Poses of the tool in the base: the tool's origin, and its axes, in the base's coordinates. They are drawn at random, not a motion.
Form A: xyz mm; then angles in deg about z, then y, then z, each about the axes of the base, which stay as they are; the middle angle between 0 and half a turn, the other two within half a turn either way.
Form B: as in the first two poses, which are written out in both.
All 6 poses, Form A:
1: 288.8 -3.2 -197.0 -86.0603 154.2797 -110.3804
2: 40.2 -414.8 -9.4 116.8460 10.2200 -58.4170
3: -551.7 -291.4 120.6 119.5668 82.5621 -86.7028
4: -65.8 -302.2 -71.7 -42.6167 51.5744 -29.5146
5: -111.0 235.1 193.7 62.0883 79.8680 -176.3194
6: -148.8 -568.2 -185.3 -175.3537 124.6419 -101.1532
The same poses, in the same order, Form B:
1: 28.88 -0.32 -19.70 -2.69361 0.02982 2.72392
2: 4.02 -41.48 -0.94 0.15949 -0.08021 1.01336
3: -55.17 -29.14 12.06 1.42181 -0.51127 0.13085
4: -6.58 -30.22 -7.17 -0.70652 0.61446 -1.49184
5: -11.10 23.51 19.37 1.37126 0.47891 -1.59948
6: -14.88 -56.82 -18.53 -3.02489 -0.96144 -1.90747
